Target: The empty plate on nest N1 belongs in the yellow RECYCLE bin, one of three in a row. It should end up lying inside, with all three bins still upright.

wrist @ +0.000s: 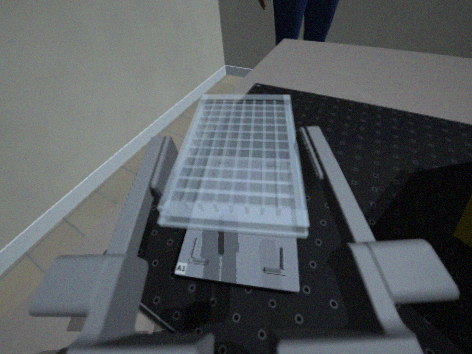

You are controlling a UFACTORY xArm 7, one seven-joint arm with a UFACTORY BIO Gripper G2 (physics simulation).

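Observation:
The clear gridded plate (237,160) is between the two fingers in the middle of the wrist view, roughly level. My gripper (236,152) is shut on it, with a finger pad at each long side. The plate is held above the pale grey nest (242,260), whose near part with corner brackets and an A1 label shows below the plate's near edge; the rest of the nest is hidden behind the plate. A small part of a yellow surface (465,225) shows at the right edge, beside a dark shape; I cannot tell whether it is the yellow bin.
The black perforated board (365,130) lies under the nest and stretches to the right. A pale table top (380,75) lies beyond it. A wall (110,65) and a tiled floor (75,220) are at the left. A person's blue-clad legs (302,20) show at the top.

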